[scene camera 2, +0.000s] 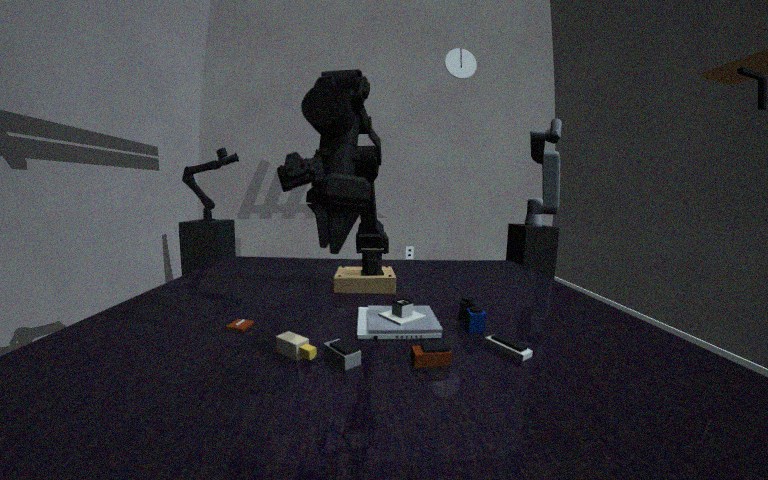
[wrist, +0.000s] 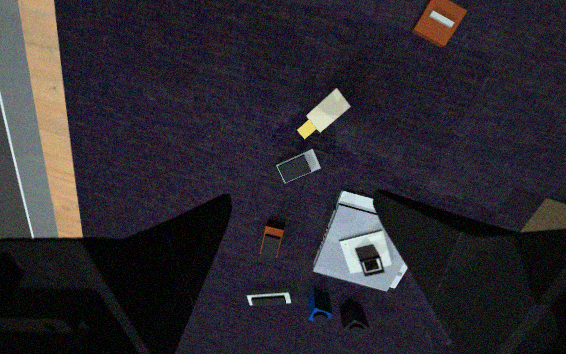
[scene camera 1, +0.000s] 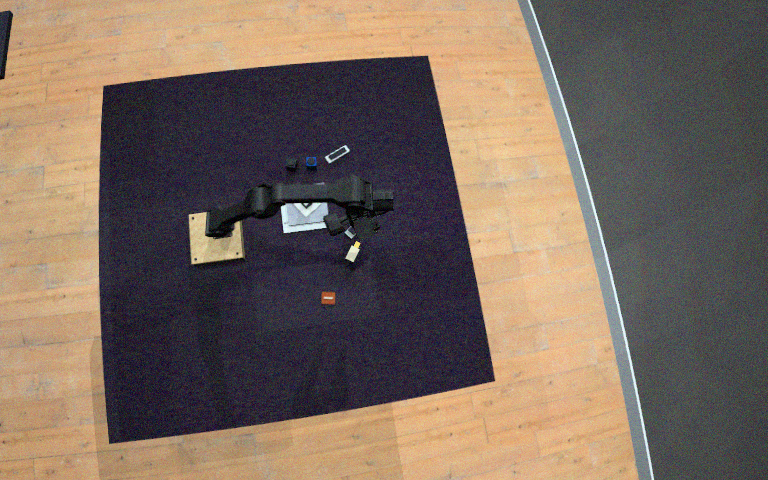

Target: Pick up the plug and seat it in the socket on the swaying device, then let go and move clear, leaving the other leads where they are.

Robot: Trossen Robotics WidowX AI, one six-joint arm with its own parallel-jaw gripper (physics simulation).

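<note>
A cream block with a yellow tip [scene camera 1: 352, 252] [scene camera 2: 289, 343] [wrist: 329, 111], which looks like the plug, lies flat on the dark mat [scene camera 1: 169, 339]. The pale grey device [scene camera 1: 291, 225] [scene camera 2: 370, 327] [wrist: 334, 245] lies nearer the arm's base, partly under the arm in the overhead view. A tilted white plate on it bears a dark square socket [scene camera 2: 402, 308] [wrist: 367, 252], its opening facing up. My gripper [scene camera 2: 329, 249] [wrist: 301, 198] is open and empty, high above the mat. In the wrist view its right finger covers part of the device; the plug shows beyond the fingertips.
Near the plug lies a grey hollow piece [scene camera 2: 351, 359] [wrist: 313, 160]. An orange piece [scene camera 2: 431, 357] [wrist: 274, 231], a white one [scene camera 2: 526, 354] [wrist: 270, 295], a blue one [scene camera 2: 476, 322] [wrist: 320, 300] and a black one [wrist: 353, 310] lie around the device. An orange tile [scene camera 1: 328, 301] [wrist: 430, 29] lies apart.
</note>
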